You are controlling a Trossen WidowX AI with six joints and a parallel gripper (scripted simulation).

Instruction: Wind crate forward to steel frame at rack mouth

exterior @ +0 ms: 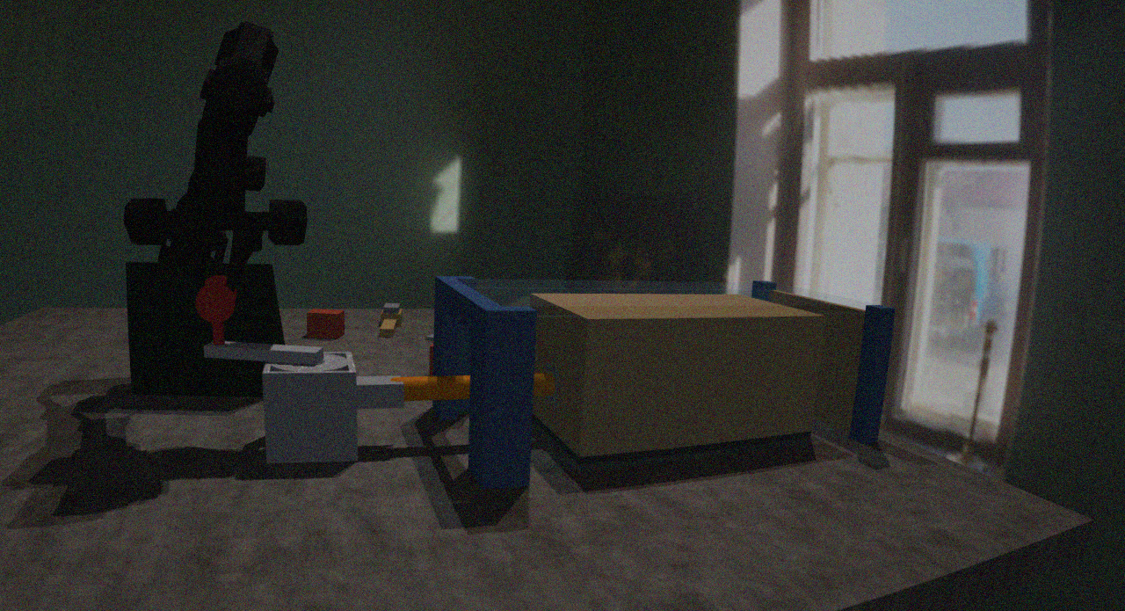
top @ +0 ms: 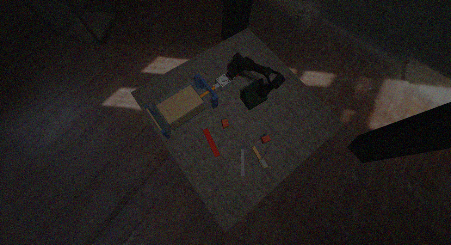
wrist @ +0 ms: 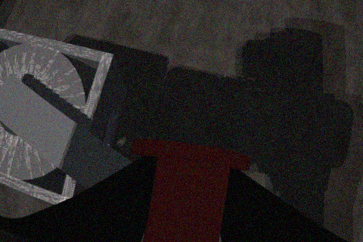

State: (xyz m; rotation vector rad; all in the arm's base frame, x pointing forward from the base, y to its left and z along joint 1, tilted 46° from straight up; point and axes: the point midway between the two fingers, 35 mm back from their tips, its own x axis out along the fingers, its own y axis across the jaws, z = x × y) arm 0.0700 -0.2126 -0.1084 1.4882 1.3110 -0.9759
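The crank handle is 50 mm below my gripper tip, 40 mm ahead of it and 10 mm to the left of it. The rest, counted from my gripper tip: blue frame: 250 mm ahead, 40 mm below, 20 mm to the right; then grey winch: 120 mm below, 80 mm ahead, 20 mm to the right; then red knob: 20 mm to the left, 20 mm below.
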